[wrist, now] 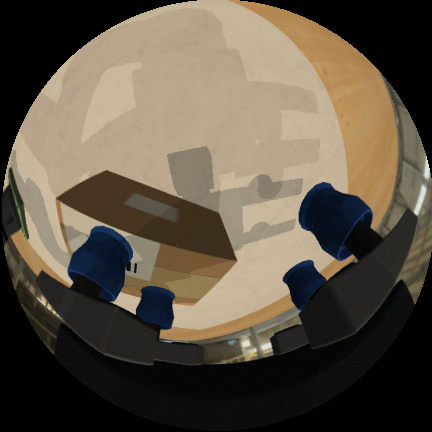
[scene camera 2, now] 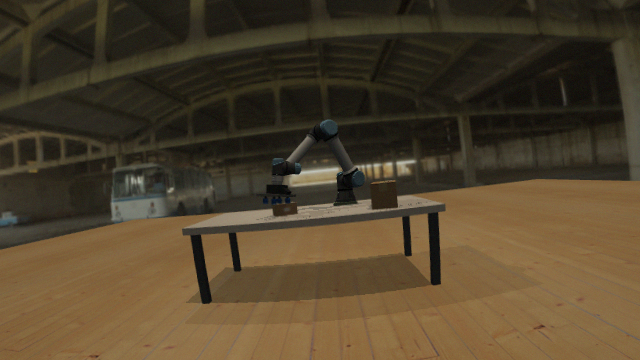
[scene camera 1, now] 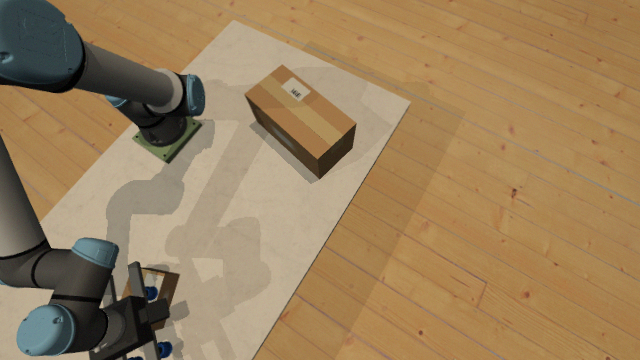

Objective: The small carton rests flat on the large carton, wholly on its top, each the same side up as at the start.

Labels:
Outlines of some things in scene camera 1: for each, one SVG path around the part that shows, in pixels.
A small carton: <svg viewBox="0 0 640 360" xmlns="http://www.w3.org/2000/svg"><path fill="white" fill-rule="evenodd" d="M166 319L152 324L151 329L155 331L163 329ZM130 278L128 278L121 299L129 295L133 296ZM141 267L145 287L155 286L158 289L157 297L152 301L148 301L148 303L166 298L168 308L170 309L180 274Z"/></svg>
A large carton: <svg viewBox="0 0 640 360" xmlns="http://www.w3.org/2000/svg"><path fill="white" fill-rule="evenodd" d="M282 64L244 95L257 122L316 177L321 179L353 148L357 123Z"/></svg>

